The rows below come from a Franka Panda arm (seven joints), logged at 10 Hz.
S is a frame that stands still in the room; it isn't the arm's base.
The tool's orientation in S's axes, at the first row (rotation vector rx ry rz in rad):
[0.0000, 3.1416, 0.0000]
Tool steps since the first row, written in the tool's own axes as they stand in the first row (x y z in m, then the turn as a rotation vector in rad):
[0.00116, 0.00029, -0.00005, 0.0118, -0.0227, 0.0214]
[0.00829, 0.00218, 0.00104, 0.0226, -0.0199, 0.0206]
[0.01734, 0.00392, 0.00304, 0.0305, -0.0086, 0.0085]
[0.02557, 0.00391, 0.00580, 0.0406, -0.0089, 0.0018]
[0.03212, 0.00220, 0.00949, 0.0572, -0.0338, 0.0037]
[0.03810, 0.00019, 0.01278, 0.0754, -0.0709, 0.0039]
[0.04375, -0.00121, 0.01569, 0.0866, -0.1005, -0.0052]
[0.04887, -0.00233, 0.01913, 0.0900, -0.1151, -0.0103]
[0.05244, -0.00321, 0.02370, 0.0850, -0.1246, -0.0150]
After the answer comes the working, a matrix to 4 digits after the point.
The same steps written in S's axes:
[-0.00116, 0.00029, 0.00005, -0.0118, -0.0227, -0.0214]
[-0.00829, 0.00218, -0.00104, -0.0226, -0.0199, -0.0206]
[-0.01734, 0.00392, -0.00304, -0.0305, -0.0086, -0.0085]
[-0.02557, 0.00391, -0.00580, -0.0406, -0.0089, -0.0018]
[-0.03212, 0.00220, -0.00949, -0.0572, -0.0338, -0.0037]
[-0.03810, 0.00019, -0.01278, -0.0754, -0.0709, -0.0039]
[-0.04375, -0.00121, -0.01569, -0.0866, -0.1005, 0.0052]
[-0.04887, -0.00233, -0.01913, -0.0900, -0.1151, 0.0103]
[-0.05244, -0.00321, -0.02370, -0.0850, -0.1246, 0.0150]

The tool's axes in the first row as the columns of a matrix, in S's axes (rounded; the answer above uses it unrounded):
[-1.0000, 0.0000, 0.0000]
[0.0000, 1.0000, 0.0000]
[0.0000, 0.0000, -1.0000]

